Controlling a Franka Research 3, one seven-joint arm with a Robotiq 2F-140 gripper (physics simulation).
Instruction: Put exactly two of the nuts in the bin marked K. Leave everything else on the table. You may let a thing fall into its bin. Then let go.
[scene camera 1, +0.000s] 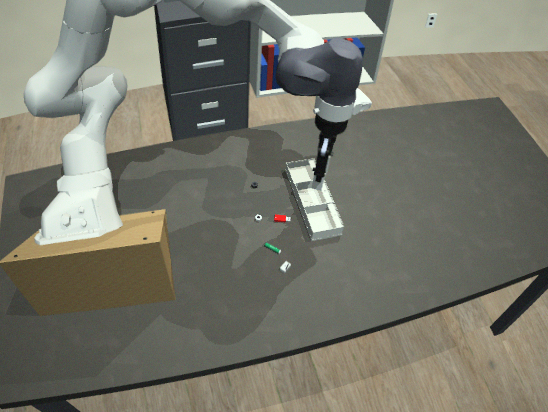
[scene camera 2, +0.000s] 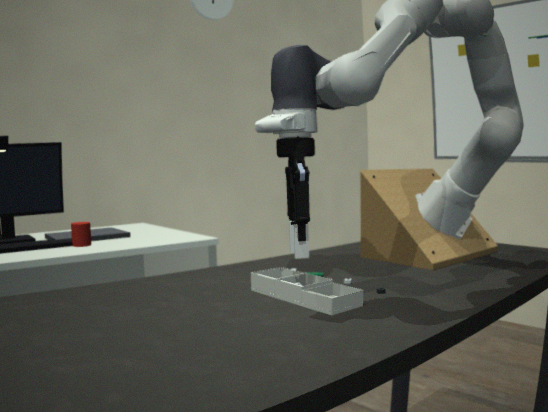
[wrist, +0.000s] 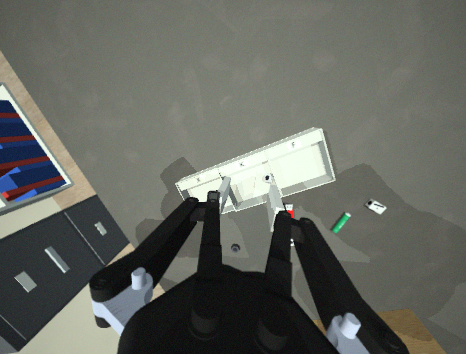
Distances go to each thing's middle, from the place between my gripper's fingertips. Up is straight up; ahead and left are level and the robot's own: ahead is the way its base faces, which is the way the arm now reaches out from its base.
Now: hand 7 cm above the white three-part tray (scene camera 2: 317, 293), 1 cm to the right of it and 1 cm past it.
